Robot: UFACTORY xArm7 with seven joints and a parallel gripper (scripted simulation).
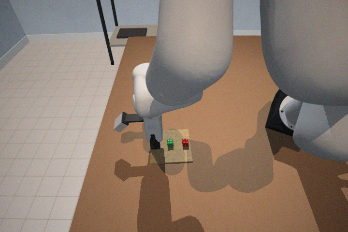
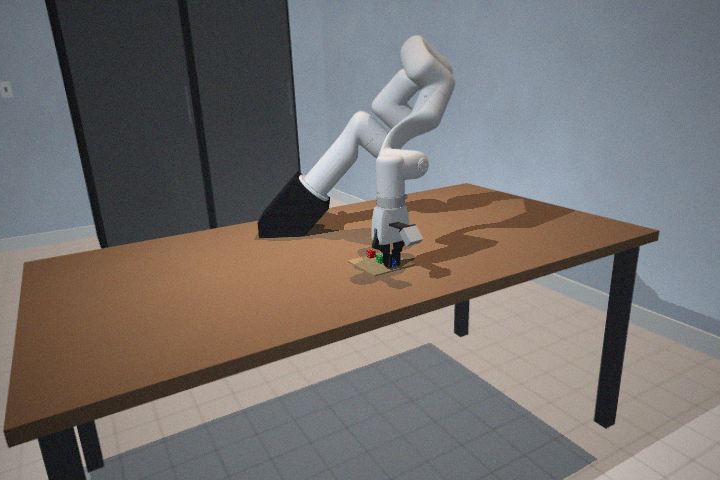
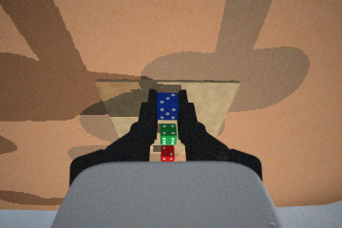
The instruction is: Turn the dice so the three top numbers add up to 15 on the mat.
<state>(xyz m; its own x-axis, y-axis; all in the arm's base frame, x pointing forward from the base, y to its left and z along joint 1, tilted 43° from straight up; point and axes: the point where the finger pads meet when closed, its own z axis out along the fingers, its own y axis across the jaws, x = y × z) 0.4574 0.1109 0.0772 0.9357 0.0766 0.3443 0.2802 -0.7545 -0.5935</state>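
The blue die is 1 cm below my hand. The rest, counted from my hand: tan mat (5 cm behind, 3 cm below, 2 cm to the right); then green die (5 cm behind, 2 cm to the right, 2 cm below); then red die (10 cm behind, 3 cm to the right, 2 cm below).
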